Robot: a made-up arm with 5 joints.
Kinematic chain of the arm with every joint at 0, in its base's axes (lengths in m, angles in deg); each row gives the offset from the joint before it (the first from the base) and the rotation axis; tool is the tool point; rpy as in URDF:
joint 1: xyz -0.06 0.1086 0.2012 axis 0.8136 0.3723 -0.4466
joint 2: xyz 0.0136 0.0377 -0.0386 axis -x
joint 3: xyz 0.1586 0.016 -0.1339 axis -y
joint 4: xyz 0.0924 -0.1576 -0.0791 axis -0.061 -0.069 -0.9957
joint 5: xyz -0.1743 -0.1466 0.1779 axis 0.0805 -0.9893 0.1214
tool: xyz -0.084 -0.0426 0.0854 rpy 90 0 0
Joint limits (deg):
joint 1: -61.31..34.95
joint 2: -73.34..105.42
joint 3: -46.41..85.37
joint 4: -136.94..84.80
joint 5: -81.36..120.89
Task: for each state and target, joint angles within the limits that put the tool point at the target. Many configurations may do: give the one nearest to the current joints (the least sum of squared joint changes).
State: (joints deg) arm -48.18 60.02 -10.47 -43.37 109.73
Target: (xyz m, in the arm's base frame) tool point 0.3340 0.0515 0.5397
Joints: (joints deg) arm -61.31 14.39 15.75 -57.48 120.89
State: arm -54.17 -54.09 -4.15 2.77 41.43
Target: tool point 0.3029 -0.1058 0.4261
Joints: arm -61.31 -23.18 -33.37 -27.64 16.59
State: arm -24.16 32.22 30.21 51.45 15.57
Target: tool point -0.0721 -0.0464 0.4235
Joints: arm -31.68 28.52 4.57 2.23 6.66
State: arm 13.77 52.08 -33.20 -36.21 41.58
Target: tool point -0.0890 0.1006 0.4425
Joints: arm -9.03 68.05 -16.94 10.23 40.92
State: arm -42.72 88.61 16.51 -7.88 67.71
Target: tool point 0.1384 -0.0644 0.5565
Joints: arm -30.99 49.32 17.94 -30.18 112.05
